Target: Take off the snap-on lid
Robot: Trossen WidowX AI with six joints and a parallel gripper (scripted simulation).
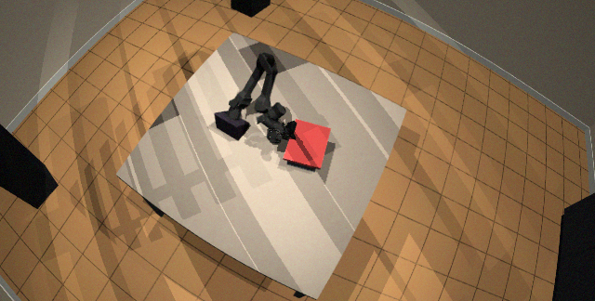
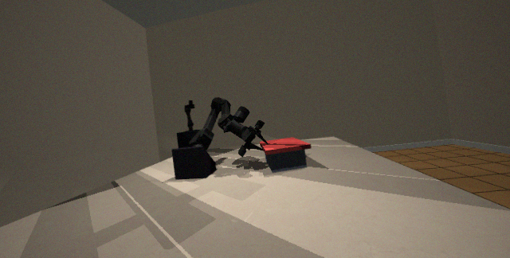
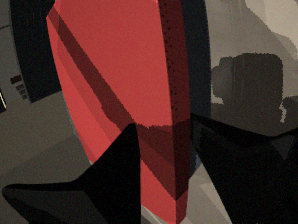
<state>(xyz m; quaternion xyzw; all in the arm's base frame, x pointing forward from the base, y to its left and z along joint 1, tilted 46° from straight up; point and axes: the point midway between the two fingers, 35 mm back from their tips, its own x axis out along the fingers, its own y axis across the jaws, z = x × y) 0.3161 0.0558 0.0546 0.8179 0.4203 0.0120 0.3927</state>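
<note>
The red lid is 70 mm ahead of my gripper tip, 30 mm to the left of it and 10 mm above it. Round my gripper tip: storage box (70 mm ahead, 30 mm to the left, 40 mm below).
</note>
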